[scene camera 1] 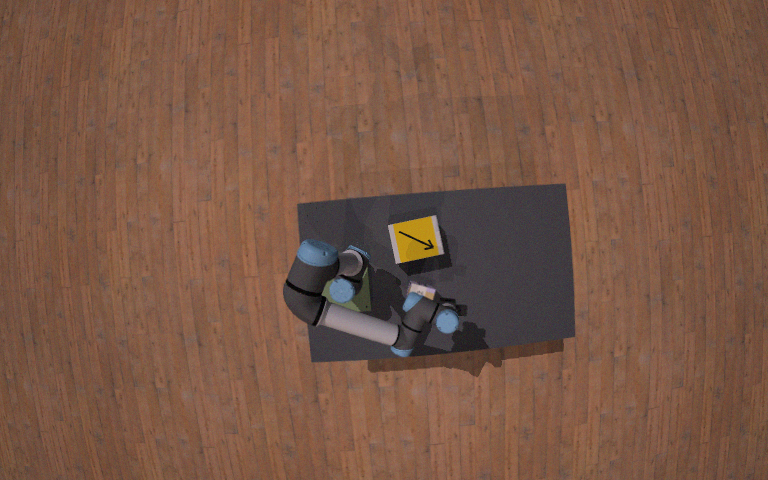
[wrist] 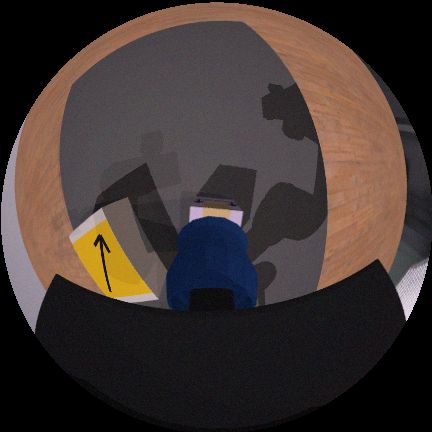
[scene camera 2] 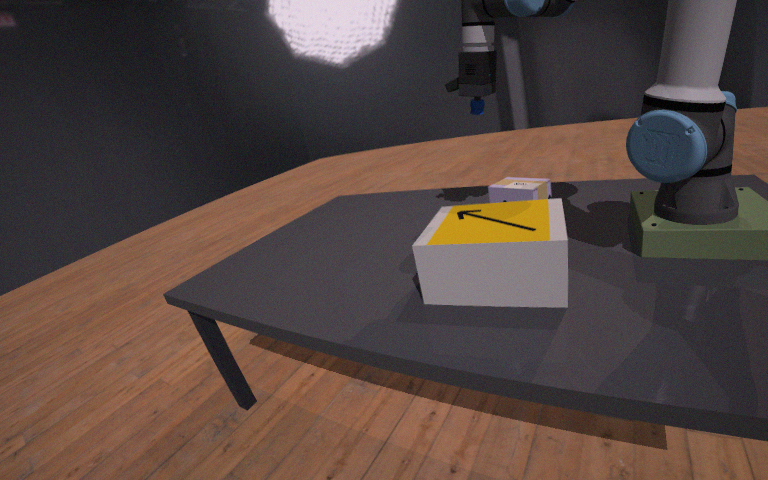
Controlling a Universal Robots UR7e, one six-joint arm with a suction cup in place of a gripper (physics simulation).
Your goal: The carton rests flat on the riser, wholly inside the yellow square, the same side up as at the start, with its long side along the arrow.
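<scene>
The lilac and tan carton (scene camera 1: 421, 289) (scene camera 2: 512, 194) (wrist: 197, 213) lies flat on the table, label up, partly hidden by the arm in scene camera 1 and by the cup in the wrist view. The white riser (scene camera 1: 395, 244) (scene camera 2: 492, 275) (wrist: 131, 222) stands apart from it. The riser's top bears the yellow square (scene camera 1: 425, 227) (scene camera 2: 481, 233) (wrist: 122, 267) with a black arrow (scene camera 1: 416, 240) (scene camera 2: 498, 221) (wrist: 104, 262). My gripper, a blue suction cup (scene camera 2: 477, 107) (wrist: 212, 260), points down with its tip free, well above table height. In scene camera 1 the wrist hides the cup.
The dark table (scene camera 1: 509, 254) (scene camera 2: 294, 283) (wrist: 200, 80) carries the green base block (scene camera 1: 362, 297) (scene camera 2: 696, 243) under the robot's base. The arm's light grey forearm (scene camera 1: 362, 325) crosses over the table near its lower edge in scene camera 1.
</scene>
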